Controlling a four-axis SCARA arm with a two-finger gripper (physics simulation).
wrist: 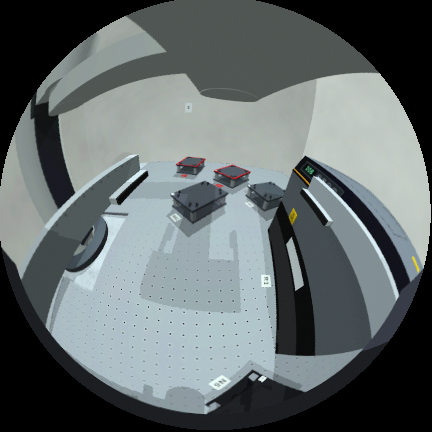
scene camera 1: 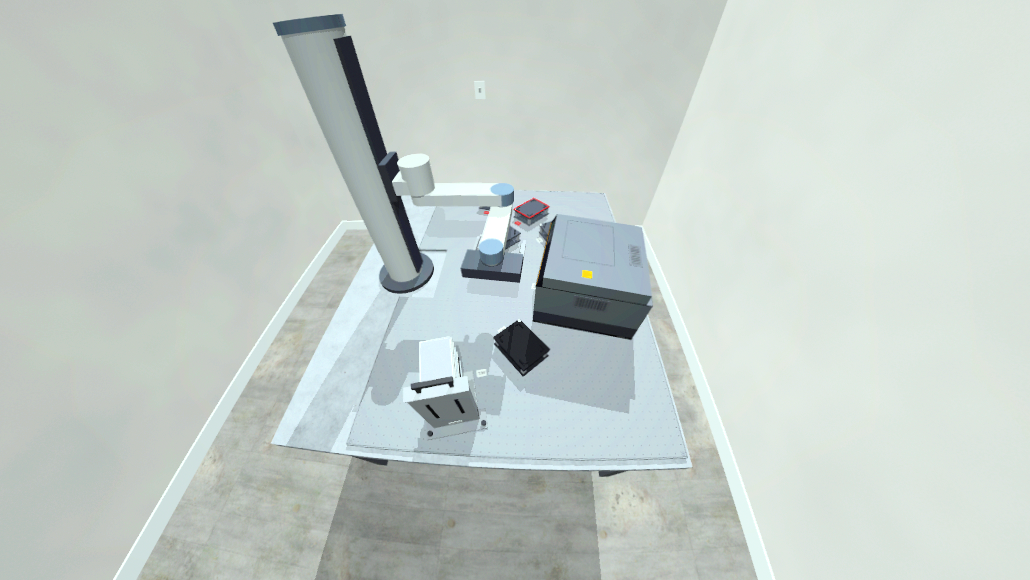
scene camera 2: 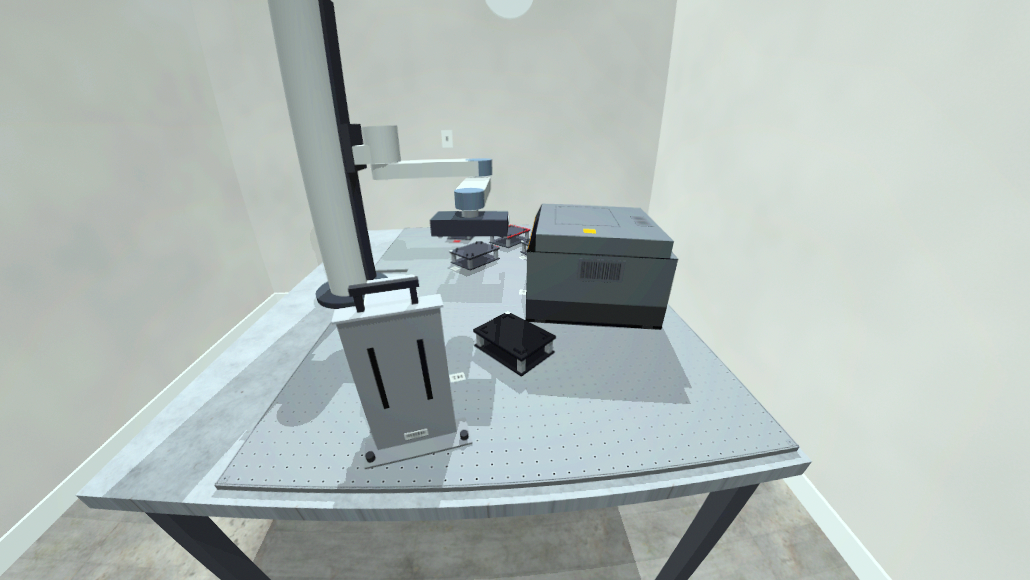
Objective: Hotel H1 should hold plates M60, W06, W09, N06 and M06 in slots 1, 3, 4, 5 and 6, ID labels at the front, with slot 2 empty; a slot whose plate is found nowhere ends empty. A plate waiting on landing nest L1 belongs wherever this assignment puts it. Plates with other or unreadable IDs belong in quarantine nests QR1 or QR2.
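Seen in the pictures: gripper, fingertip midpoint: (wrist: 229, 168); arm's base at its link origin: (wrist: 81, 241) (scene camera 1: 407, 272).
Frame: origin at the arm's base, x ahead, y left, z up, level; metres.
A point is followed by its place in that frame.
My gripper (wrist: 229, 168) @(x 0.453, y -0.074, z 0.260 m) is open and empty, raised above the table with its fingers towards the far stands. Hotel H1 (scene camera 1: 444, 404) @(x 0.348, y -0.637, z 0.211 m) (scene camera 2: 403, 381) @(x 0.345, y -0.638, z 0.160 m) stands at the near left with its back to the scene cameras. A white plate (scene camera 1: 436, 358) @(x 0.322, y -0.541, z 0.267 m) shows in its top; its other slots and ID labels are hidden. Two red-rimmed stands (wrist: 190, 162) @(x 0.351, y 0.537, z 0.063 m) (wrist: 232, 173) @(x 0.565, y 0.410, z 0.063 m) at the far end have red labels too small to read. Nearer are a dark stand (wrist: 199, 199) @(x 0.422, y 0.173, z 0.063 m) (scene camera 2: 473, 253) @(x 0.418, y 0.143, z 0.071 m) and another dark stand (wrist: 266, 193) @(x 0.679, y 0.246, z 0.061 m). No plate shows on these four. L1 cannot be identified.
A large grey device (scene camera 1: 594, 270) @(x 0.763, y -0.219, z 0.267 m) (scene camera 2: 601, 266) @(x 0.761, y -0.288, z 0.191 m) (wrist: 330, 270) @(x 0.597, y -0.141, z 0.181 m) stands at the right, with an R1 label (wrist: 266, 281) @(x 0.587, y -0.076, z 0.013 m) by its front. A black stand (scene camera 1: 521, 348) @(x 0.535, y -0.396, z 0.063 m) (scene camera 2: 514, 337) @(x 0.534, y -0.395, z 0.063 m) (wrist: 255, 395), beside the N6 label (wrist: 219, 383) @(x 0.463, y -0.300, z 0.013 m), lies between device and hotel. The arm column (scene camera 1: 353, 158) @(x 0.022, y -0.072, z 0.568 m) rises at the left.
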